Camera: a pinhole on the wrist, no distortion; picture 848 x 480 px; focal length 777.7 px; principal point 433.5 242.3 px. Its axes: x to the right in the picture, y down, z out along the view. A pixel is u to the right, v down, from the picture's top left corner.
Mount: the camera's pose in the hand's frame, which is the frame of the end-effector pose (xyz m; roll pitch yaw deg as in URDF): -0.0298 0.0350 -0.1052 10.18 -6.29 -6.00
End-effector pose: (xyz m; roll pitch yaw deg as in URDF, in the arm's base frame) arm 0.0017 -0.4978 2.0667 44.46 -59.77 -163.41
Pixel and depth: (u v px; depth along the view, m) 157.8 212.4 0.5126
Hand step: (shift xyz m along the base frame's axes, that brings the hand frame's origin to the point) 0.2398 0.3810 -0.1216
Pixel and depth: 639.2 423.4 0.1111
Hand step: 0.0411 -0.0086 0.0070
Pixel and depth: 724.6 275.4 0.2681
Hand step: 0.0423 0.1431 0.0898
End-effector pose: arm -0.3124 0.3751 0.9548 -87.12 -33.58 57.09
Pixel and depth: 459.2 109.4 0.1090
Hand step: -0.0180 -0.0305 -0.0217
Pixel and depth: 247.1 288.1 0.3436
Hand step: -0.2598 0.0137 -0.0808
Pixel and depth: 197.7 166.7 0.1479
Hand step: -0.0696 -0.0484 -0.0516
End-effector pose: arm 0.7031 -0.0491 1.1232 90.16 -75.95 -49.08
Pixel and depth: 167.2 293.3 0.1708
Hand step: -0.0758 -0.0004 -0.0991
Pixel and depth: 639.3 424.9 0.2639
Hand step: -0.1563 -0.0818 0.0217
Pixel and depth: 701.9 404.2 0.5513
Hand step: -0.3662 -0.3031 0.1043
